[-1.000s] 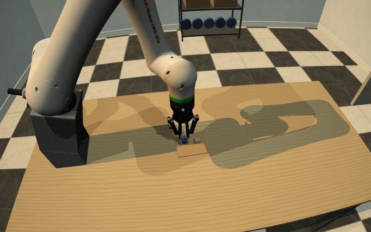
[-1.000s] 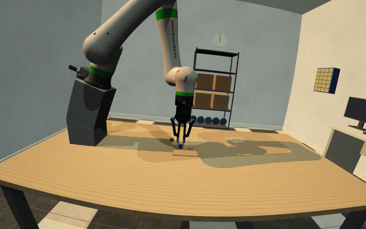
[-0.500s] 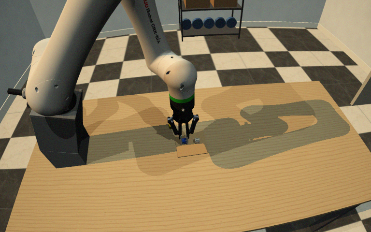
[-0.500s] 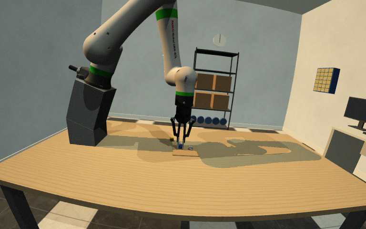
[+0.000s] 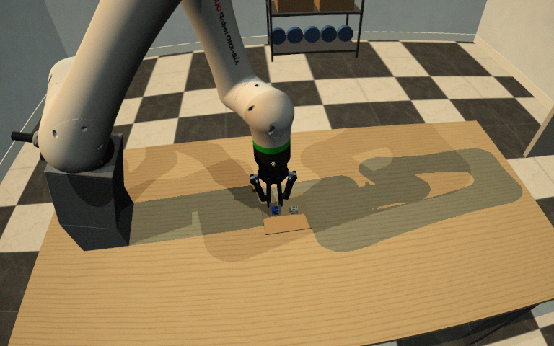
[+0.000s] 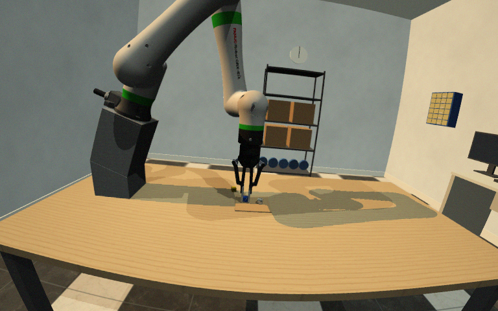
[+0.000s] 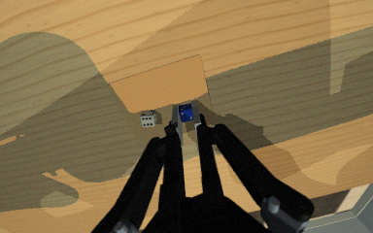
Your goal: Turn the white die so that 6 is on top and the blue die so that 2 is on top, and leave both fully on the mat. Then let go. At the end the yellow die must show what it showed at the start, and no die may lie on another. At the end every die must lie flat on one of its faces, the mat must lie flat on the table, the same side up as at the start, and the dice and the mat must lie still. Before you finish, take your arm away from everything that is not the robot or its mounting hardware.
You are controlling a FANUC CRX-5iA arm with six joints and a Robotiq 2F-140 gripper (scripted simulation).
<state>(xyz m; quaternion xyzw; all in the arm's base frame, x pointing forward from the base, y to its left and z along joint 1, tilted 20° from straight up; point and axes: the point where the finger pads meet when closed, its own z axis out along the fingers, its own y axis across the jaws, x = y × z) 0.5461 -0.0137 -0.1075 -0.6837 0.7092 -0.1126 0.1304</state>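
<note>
My gripper is now 2 cm above the blue die. From my hand the other things lie so: white die (6 cm ahead, 3 cm below); then tan mat (3 cm ahead, 4 cm below); then yellow die (5 cm behind, 11 cm to the left, 3 cm below).
</note>
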